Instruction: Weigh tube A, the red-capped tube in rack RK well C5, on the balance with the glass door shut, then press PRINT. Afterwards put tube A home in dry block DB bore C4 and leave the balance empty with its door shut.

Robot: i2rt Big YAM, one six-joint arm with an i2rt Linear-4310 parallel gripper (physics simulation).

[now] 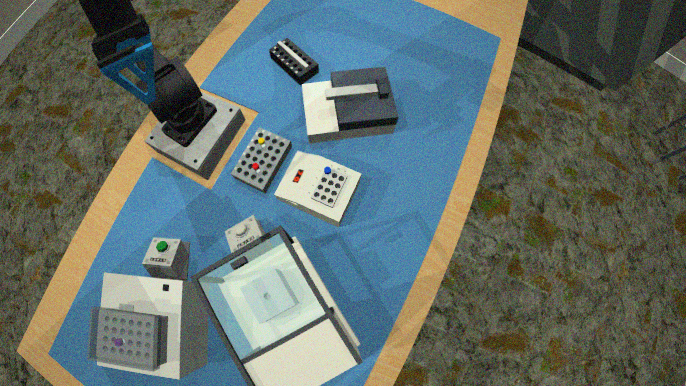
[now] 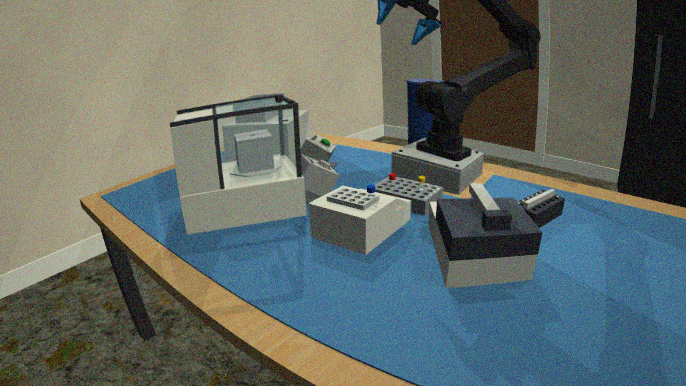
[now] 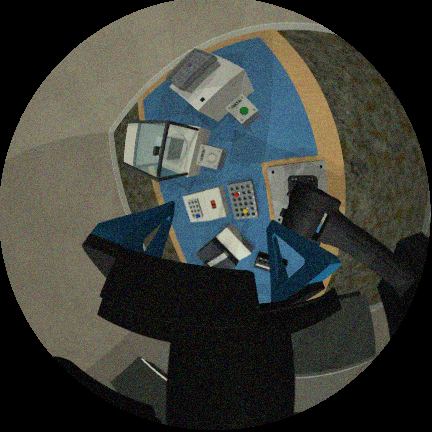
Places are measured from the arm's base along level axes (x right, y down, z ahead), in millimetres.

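Pixels of known places: gripper, between the fingertips: [image 1: 150, 90] [image 2: 396, 34] [image 3: 224, 216]; arm's base, origin of its link: [image 1: 190, 121] [image 2: 444, 152] [image 3: 302, 195].
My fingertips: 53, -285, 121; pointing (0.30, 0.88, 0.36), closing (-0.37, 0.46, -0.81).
Observation:
For each thing: its top centre in the pictures, then the offset to it from my fingertips, as dx, dy, dz. "pt": a spot on its surface instead.
- red cap, centre of its top: [image 2: 392, 174] [image 1: 255, 165] [image 3: 235, 194] -44, +289, +86
- grey rack, centre of its top: [image 2: 406, 187] [image 1: 260, 157] [image 3: 242, 200] -71, +313, +74
- dry block, centre of its top: [image 2: 362, 190] [image 1: 316, 181] [image 3: 200, 207] -78, +273, +220
- blue-capped tube, centre of its top: [image 2: 371, 186] [image 1: 327, 169] -105, +256, +230
- balance, centre of its top: [image 1: 255, 295] [image 2: 251, 98] [image 3: 142, 147] +154, +121, +270
- small control box, a spot on its surface: [image 1: 250, 225] [image 3: 210, 163] pt +67, +283, +154
- green-button box, a spot on its surface: [image 1: 162, 246] pt +210, +273, +17
- white machine, centre of its top: [image 1: 121, 301] [image 2: 281, 96] [image 3: 198, 72] +309, +153, +71
- purple-capped tube, centre of its top: [image 1: 119, 335] [image 2: 260, 97] [image 3: 187, 66] +359, +153, +100
- dark-lidded box, centre of its top: [image 2: 483, 192] [image 1: 348, 89] [image 3: 216, 260] -282, +241, +174
- black strip rack, centre of its top: [image 2: 540, 195] [image 1: 292, 53] [image 3: 269, 268] -341, +295, -24
- yellow-capped tube, centre of its top: [image 1: 261, 140] -99, +289, +62
Tube A shows as a red cap [image 1: 255, 166] [image 2: 392, 176] [image 3: 236, 195] in the grey rack [image 1: 278, 167] [image 2: 420, 204]; its body is hidden. The dry block [image 1: 300, 195] [image 2: 337, 227] [image 3: 205, 197] is white, with a red display and a blue-capped tube [image 1: 327, 170] [image 2: 371, 188] at one corner bore. The balance [image 1: 300, 355] [image 2: 240, 205] [image 3: 129, 142] has a glass chamber with no tube visible inside; its glass looks shut. A small control box [image 1: 250, 225] [image 3: 212, 156] with a pale round button stands before it. My gripper [image 2: 397, 33] [image 3: 224, 216] is open and empty, high above the table.
A green-button box [image 1: 162, 246] stands by a white machine [image 1: 142, 290] holding a purple-capped tube [image 1: 118, 342] under a clear cover. A dark-lidded box [image 1: 365, 112] [image 2: 490, 245] and a black strip rack [image 1: 294, 60] [image 2: 547, 209] lie beyond the rack. A yellow-capped tube [image 1: 261, 141] shares the rack.

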